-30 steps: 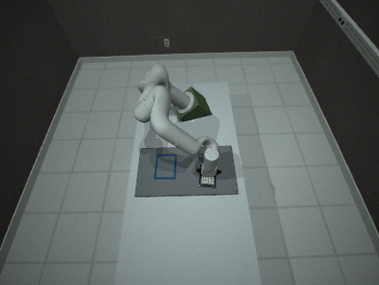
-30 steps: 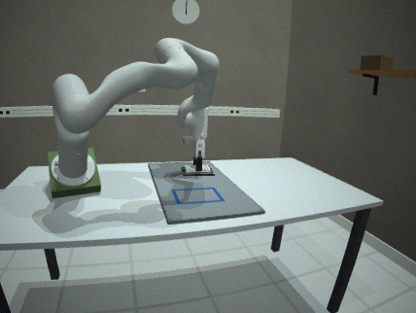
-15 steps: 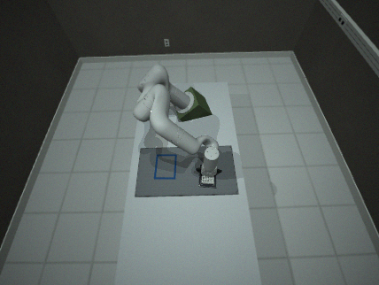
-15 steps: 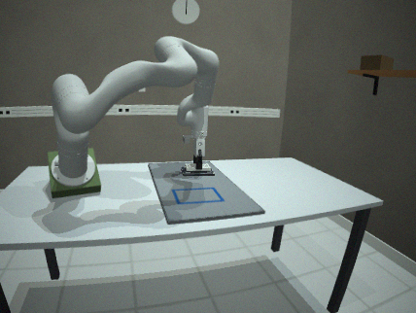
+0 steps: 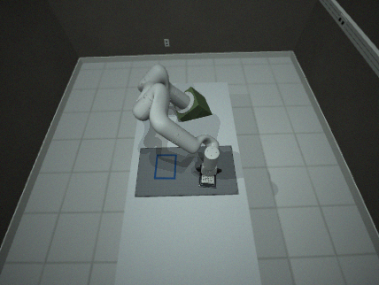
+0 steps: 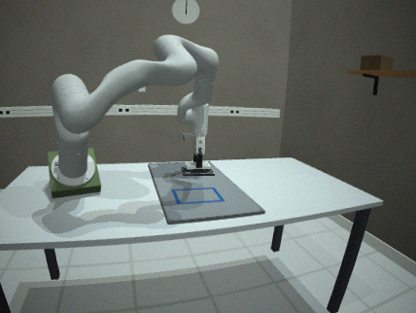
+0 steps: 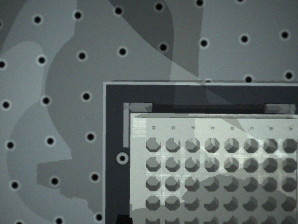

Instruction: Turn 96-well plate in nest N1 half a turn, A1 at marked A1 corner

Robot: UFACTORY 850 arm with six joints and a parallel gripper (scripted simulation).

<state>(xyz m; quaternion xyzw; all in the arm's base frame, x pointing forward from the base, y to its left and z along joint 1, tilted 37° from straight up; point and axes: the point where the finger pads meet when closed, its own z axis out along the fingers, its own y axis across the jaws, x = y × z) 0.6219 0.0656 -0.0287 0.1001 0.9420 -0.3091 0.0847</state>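
Right now my hand is 40 mm above the dark plate nest N1. The rest, counted from my hand: white 96-well plate 10 mm below.
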